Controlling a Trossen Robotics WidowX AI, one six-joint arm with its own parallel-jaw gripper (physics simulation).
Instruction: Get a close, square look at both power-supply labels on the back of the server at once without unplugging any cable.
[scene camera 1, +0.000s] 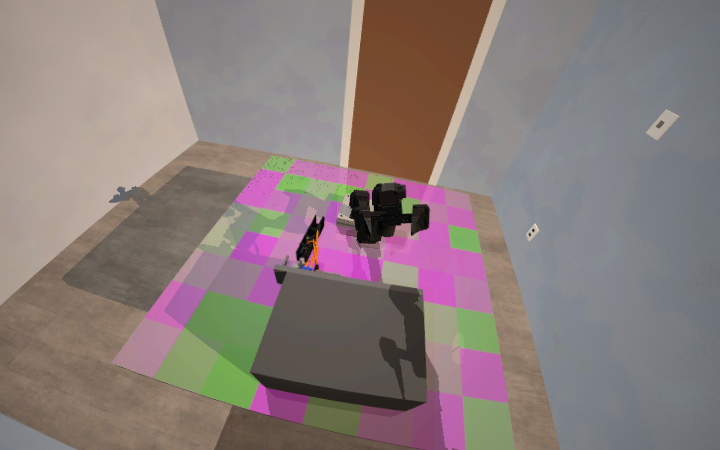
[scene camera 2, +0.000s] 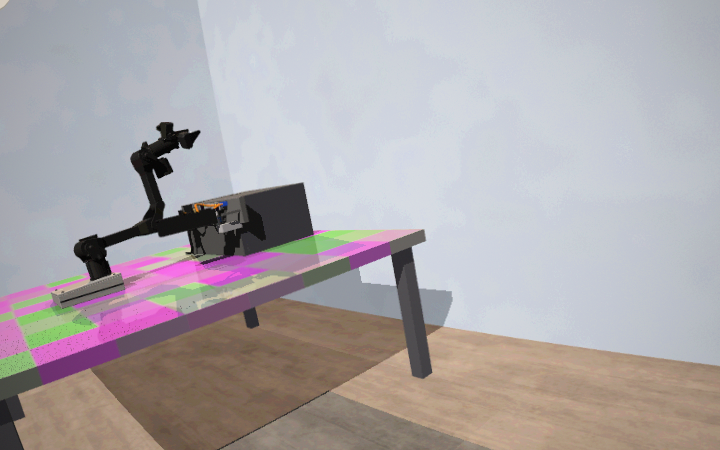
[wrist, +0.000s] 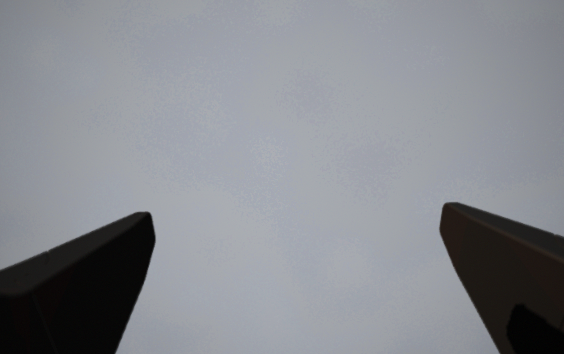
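Where they show: gripper, fingertip midpoint: (scene camera 1: 391, 234) (scene camera 2: 194, 130) (wrist: 298, 222); arm's base, origin of the base link: (scene camera 2: 100, 277).
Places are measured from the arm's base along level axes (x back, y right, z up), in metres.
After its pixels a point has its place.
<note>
The server (scene camera 1: 339, 334) {x -0.637, y -0.065, z 0.158 m} (scene camera 2: 278, 217) {x -0.638, y 0.136, z 0.052 m} is a dark grey box on the table, its back side facing the arm's base. Orange cables (scene camera 1: 316, 244) {x -0.356, y 0.089, z 0.163 m} (scene camera 2: 207, 205) {x -0.398, y 0.080, z 0.151 m} run along a black bar (scene camera 1: 310, 241) {x -0.345, y 0.115, z 0.157 m} (scene camera 2: 185, 222) {x -0.280, y 0.150, z 0.117 m} that sticks out from the back. A small blue part (scene camera 1: 305, 268) {x -0.452, y 0.096, z 0.149 m} (scene camera 2: 224, 203) {x -0.451, y 0.107, z 0.146 m} is at the cables' server end. Black shapes and shadow cover much of the back face in scene camera 2. Neither power-supply label can be made out in any view. My gripper (scene camera 2: 192, 138) {x -0.496, y -0.133, z 0.441 m} (wrist: 298, 222) {x -0.496, y -0.133, z 0.441 m} is open and empty, raised above the server's height and apart from it. The wrist view shows a pale wall between the fingers.
The arm's pale base (scene camera 1: 346, 216) {x -0.027, y 0.047, z 0.005 m} (scene camera 2: 90, 289) {x 0.055, y 0.091, z -0.016 m} stands on the pink and green checkered table (scene camera 1: 477, 331) {x -0.440, y -0.576, z -0.048 m} (scene camera 2: 339, 244) {x -0.653, y 0.453, z -0.048 m}. The black bar projects from the server's back toward the base side. A brown door (scene camera 1: 414, 79) and pale blue walls stand behind the table.
</note>
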